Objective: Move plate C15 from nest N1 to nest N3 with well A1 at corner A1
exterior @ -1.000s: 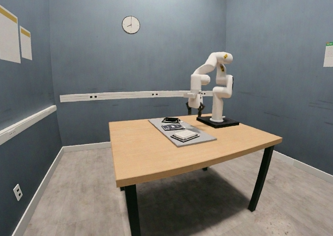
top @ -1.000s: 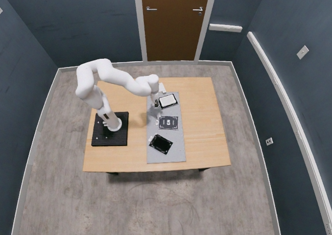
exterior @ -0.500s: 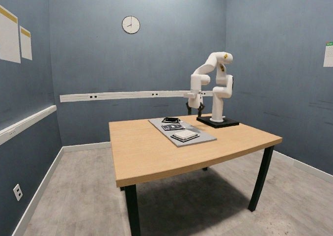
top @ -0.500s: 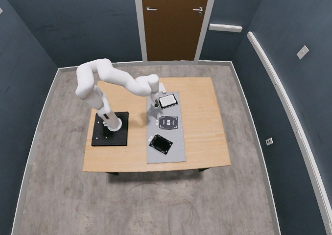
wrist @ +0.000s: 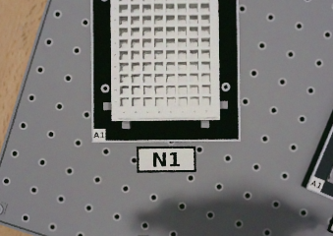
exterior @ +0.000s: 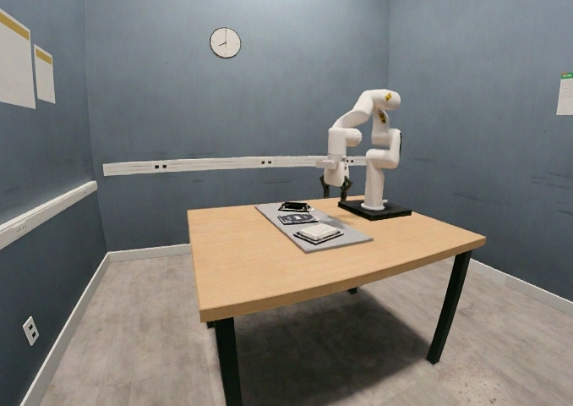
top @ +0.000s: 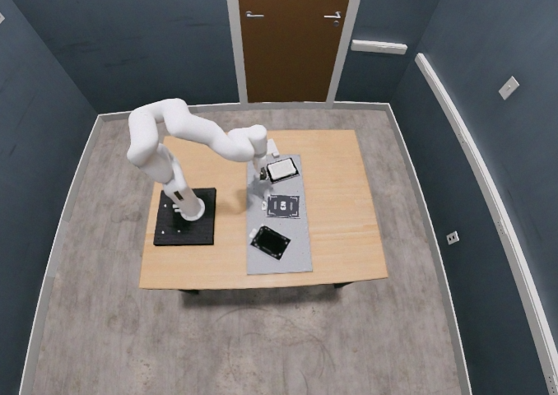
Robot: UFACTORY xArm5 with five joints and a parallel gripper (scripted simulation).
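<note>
The white plate is 120 mm ahead of my hand, 110 mm below it and 70 mm to the left of it. Also, from my hand: black plate (320 mm to the right, 110 mm below, 20 mm ahead); then black nest (130 mm below, 120 mm ahead, 70 mm to the left).
</note>
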